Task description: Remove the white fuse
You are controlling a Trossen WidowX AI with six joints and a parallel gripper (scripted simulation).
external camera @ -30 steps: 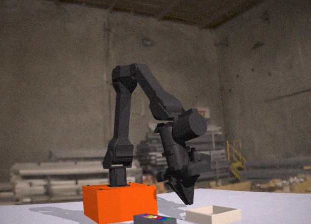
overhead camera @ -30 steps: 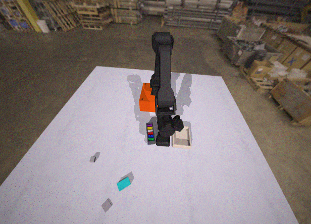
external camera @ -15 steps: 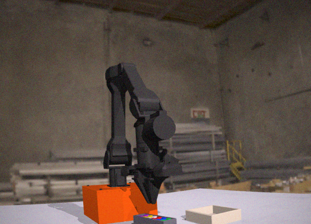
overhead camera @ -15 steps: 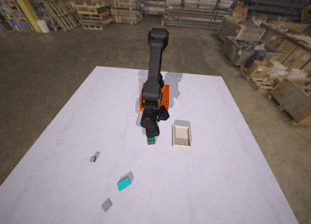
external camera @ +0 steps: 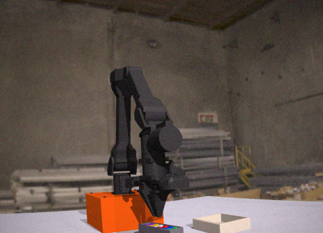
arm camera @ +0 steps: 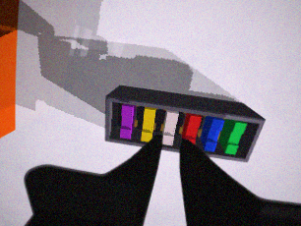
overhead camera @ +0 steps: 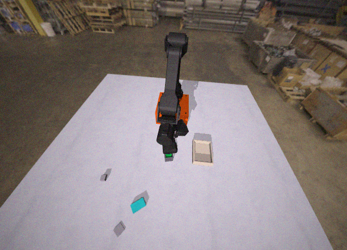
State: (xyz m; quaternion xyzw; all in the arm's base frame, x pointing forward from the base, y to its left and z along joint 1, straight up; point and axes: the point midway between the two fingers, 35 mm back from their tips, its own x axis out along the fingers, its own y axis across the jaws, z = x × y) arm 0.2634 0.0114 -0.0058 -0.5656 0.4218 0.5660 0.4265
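Now: gripper tip 40 mm above the white fuse. From my gripper tip the other things lie so: blue fuse (40 mm below, 30 mm ahead, 10 mm to the left); red fuse (40 mm below, 20 mm ahead); yellow fuse (40 mm below, 20 mm behind, 10 mm to the right).
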